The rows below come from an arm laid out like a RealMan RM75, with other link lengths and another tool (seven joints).
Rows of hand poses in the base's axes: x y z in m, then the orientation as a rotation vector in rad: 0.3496, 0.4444, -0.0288, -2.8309, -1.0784, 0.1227; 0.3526, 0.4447, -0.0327, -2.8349, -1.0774, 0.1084; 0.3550, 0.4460, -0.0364, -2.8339, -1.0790, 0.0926; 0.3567, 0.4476, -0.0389, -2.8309, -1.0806, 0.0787; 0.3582, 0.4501, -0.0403, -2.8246, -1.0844, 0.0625; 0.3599, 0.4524, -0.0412, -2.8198, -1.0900, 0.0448; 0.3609, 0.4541, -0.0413, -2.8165, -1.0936, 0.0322; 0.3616, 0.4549, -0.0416, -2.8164, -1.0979, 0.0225; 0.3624, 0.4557, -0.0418, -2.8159, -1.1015, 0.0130; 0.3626, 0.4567, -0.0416, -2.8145, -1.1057, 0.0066
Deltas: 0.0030, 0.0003, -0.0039, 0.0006, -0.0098, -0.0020; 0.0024, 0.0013, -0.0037, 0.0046, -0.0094, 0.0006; 0.0017, 0.0016, -0.0025, 0.0058, -0.0076, 0.0011; 0.0015, 0.0025, -0.0014, 0.0085, -0.0083, 0.0031; 0.0017, 0.0023, -0.0009, 0.0069, -0.0101, 0.0039; 0.0010, 0.0017, -0.0001, 0.0049, -0.0072, 0.0025; 0.0007, 0.0008, -0.0003, 0.0011, -0.0066, 0.0023; 0.0008, 0.0008, -0.0002, 0.0016, -0.0062, 0.0020; 0.0002, 0.0010, 0.0002, 0.0014, -0.0042, 0.0027
